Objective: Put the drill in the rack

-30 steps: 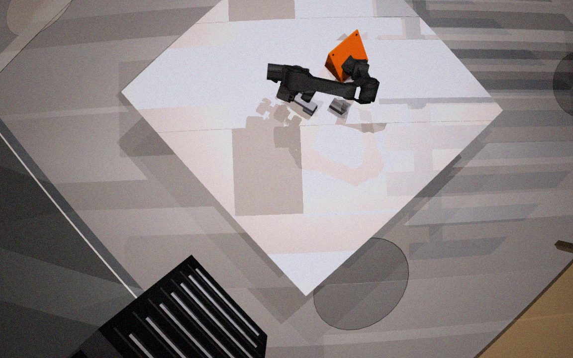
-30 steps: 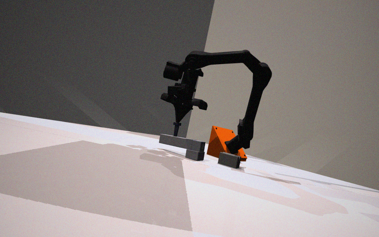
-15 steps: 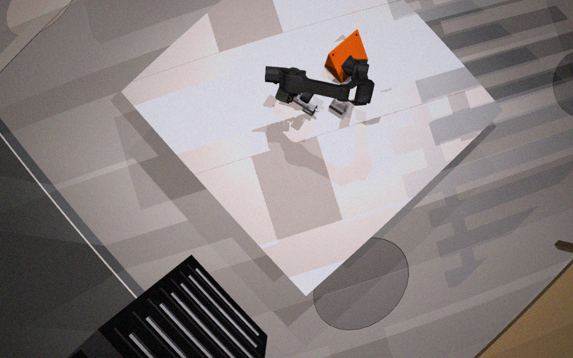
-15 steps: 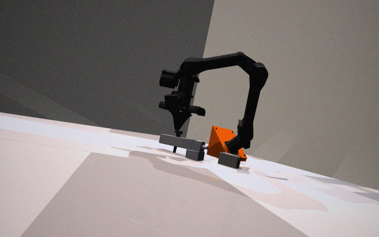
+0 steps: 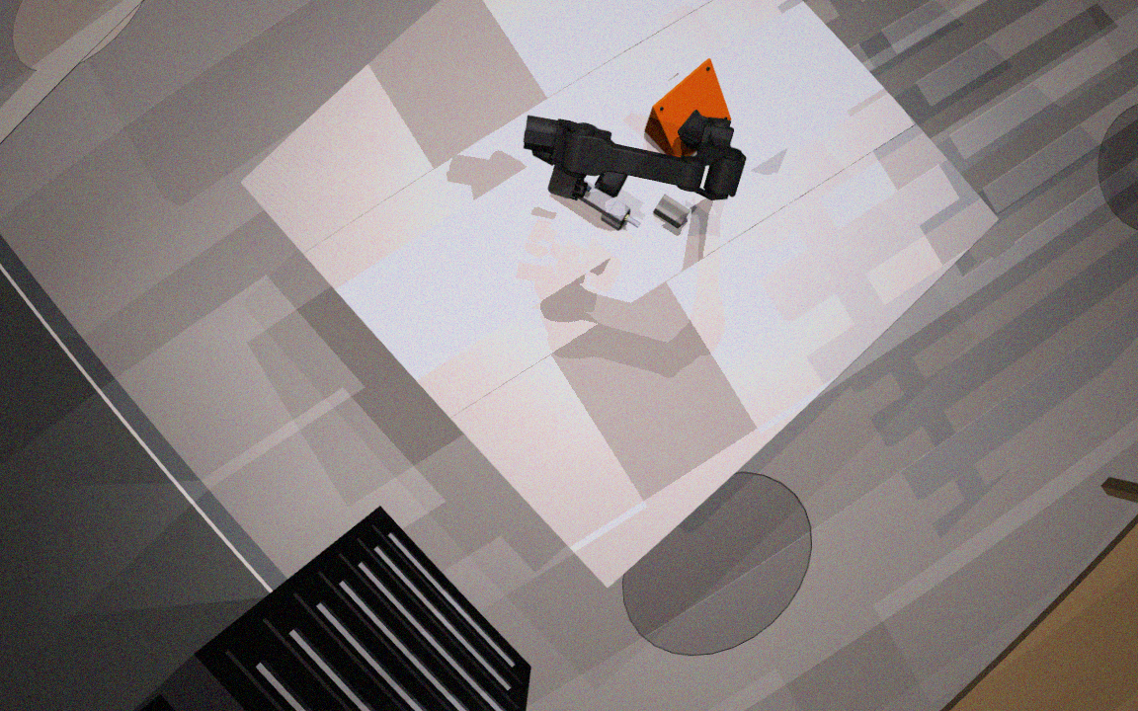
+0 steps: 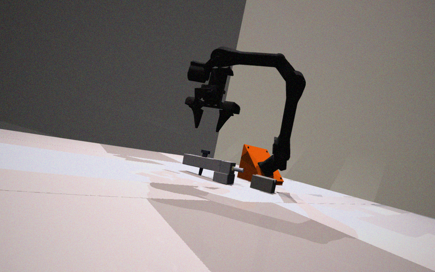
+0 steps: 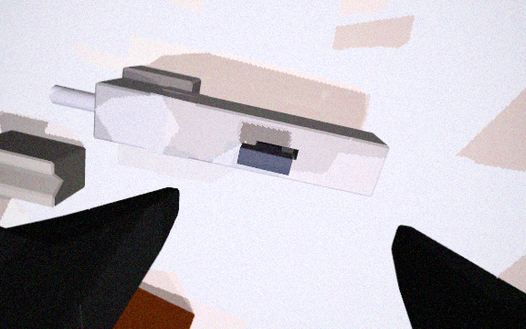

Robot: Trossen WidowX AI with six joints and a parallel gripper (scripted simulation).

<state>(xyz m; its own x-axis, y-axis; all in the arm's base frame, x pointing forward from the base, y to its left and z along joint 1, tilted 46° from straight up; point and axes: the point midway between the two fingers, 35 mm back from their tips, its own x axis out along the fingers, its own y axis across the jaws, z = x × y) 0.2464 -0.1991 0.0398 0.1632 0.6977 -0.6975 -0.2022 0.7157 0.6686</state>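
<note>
Right now the drill is 10 cm below my gripper tip, 9 cm to the left of it and 2 cm behind it. The rest, counted from my gripper tip: dark key 10 cm below, 1 cm to the left, 1 cm behind; then long grey holder 12 cm below, 4 cm to the left, 1 cm behind; then grey rack 19 cm to the left, 13 cm below, 10 cm behind.
</note>
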